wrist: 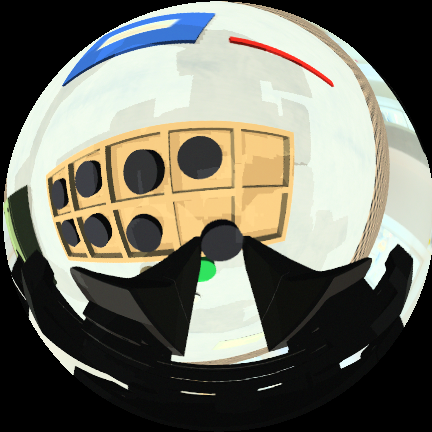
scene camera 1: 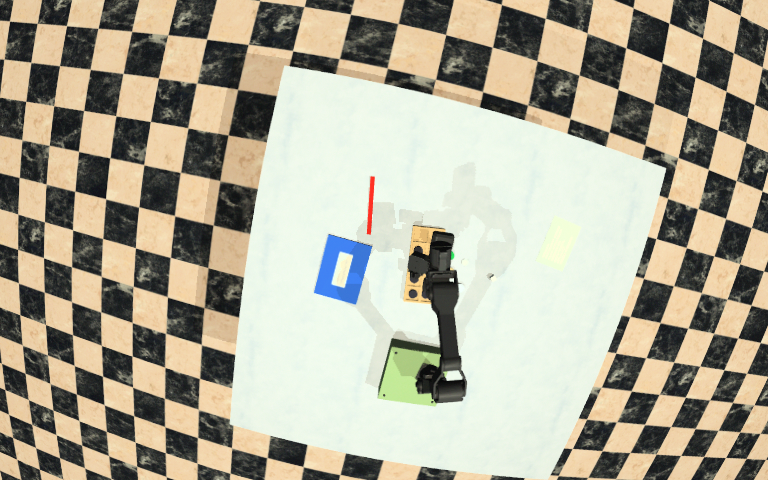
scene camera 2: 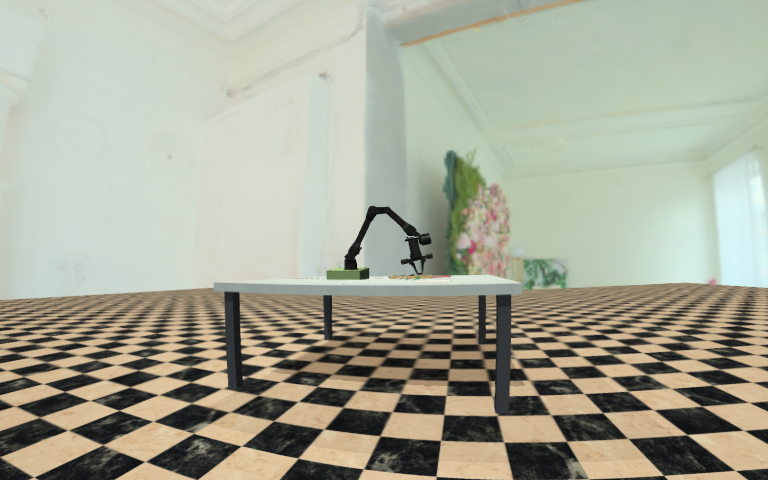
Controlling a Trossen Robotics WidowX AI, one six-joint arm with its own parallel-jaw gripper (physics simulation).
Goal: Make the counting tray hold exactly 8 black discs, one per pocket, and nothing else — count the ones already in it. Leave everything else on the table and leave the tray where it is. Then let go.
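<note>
The wooden counting tray (scene camera 1: pixel 421 228) (wrist: pixel 200 123) has two rows of pockets. Seen in the wrist view, several pockets hold one black disc each, among them a disc (wrist: pixel 200 157) in the far row and a disc (wrist: pixel 144 232) in the near row. Three pockets are empty: the far row's right end pocket (wrist: pixel 262 159) and the near row's two rightmost. My gripper (wrist: pixel 221 241) (scene camera 2: pixel 419 273) is shut on another black disc (wrist: pixel 221 237), low over the near row's second pocket from the right, by its near edge. Whether this disc touches the tray cannot be told. The arm hides part of the tray from above.
A green disc (scene camera 1: pixel 452 255) (wrist: pixel 206 271) lies close beside the tray, with a pale disc (scene camera 1: pixel 464 262) nearby. A blue frame (scene camera 1: pixel 325 271) (wrist: pixel 200 34) and a red bar (scene camera 1: pixel 370 204) (wrist: pixel 280 52) lie across the tray. A pale yellow patch (scene camera 1: pixel 559 243) is farther off.
</note>
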